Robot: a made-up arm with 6 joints. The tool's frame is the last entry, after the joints.
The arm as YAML. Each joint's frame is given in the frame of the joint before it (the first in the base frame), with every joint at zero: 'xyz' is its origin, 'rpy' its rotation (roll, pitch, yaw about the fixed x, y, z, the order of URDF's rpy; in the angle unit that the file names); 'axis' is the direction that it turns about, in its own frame. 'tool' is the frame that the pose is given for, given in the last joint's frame.
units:
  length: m
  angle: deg
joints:
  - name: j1
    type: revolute
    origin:
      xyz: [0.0, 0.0, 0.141]
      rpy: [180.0, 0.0, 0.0]
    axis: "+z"
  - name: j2
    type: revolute
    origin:
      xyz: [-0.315, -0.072, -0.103]
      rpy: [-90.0, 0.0, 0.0]
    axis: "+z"
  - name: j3
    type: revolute
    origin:
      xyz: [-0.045, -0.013, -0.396]
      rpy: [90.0, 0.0, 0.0]
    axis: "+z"
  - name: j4
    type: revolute
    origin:
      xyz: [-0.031, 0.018, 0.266]
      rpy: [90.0, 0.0, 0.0]
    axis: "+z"
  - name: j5
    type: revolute
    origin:
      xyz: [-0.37, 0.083, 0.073]
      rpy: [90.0, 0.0, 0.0]
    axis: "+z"
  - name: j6
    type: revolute
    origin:
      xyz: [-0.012, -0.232, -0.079]
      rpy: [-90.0, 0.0, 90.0]
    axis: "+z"
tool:
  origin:
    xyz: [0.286, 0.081, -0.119]
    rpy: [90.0, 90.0, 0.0]
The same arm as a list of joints. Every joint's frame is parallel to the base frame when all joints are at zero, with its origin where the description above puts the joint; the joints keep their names.
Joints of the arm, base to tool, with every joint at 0 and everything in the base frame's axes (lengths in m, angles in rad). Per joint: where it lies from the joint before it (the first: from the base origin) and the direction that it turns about. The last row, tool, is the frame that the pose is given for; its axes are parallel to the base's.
j1: origin 0 0 0.141 axis 0 0 -1
j2: origin -0.315 0.072 0.103 axis 0 -1 0
j3: origin -0.045 0.396 -0.013 axis 0 0 -1
j4: origin -0.031 -0.018 -0.266 axis 0 1 0
j5: origin -0.37 0.073 -0.083 axis 0 0 1
j6: origin -0.012 -0.232 -0.079 axis -1 0 0
tool: origin 0.119 0.286 -0.081

